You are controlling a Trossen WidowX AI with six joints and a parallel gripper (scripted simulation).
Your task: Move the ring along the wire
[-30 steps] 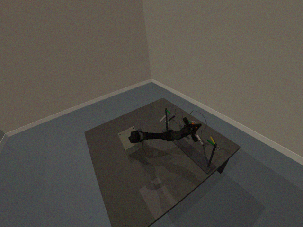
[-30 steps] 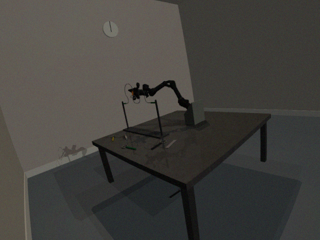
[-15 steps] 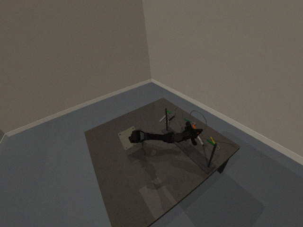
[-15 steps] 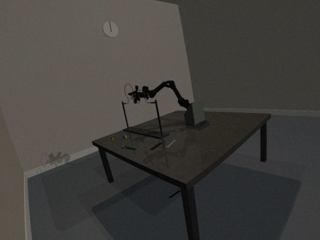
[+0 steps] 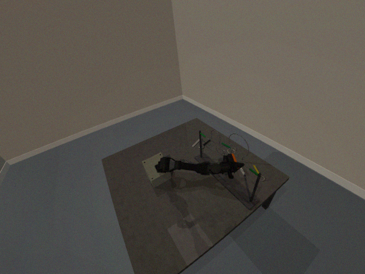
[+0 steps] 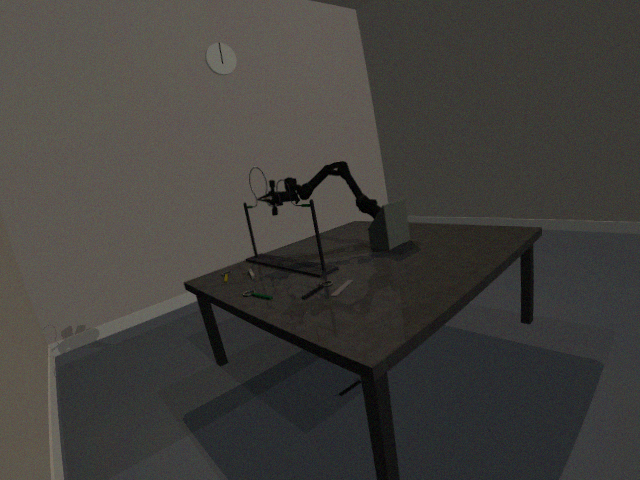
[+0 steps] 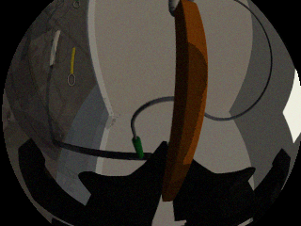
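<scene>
Now: the ring with orange handle 90 mm to the left of my gripper tip. The rest, counted from my gripper tip: green-handled ring: 420 mm to the left, 340 mm ahead, 330 mm below; black-handled ring: 620 mm to the left, 330 mm below, 160 mm ahead; white piece: 330 mm below, 210 mm ahead, 150 mm to the left.
</scene>
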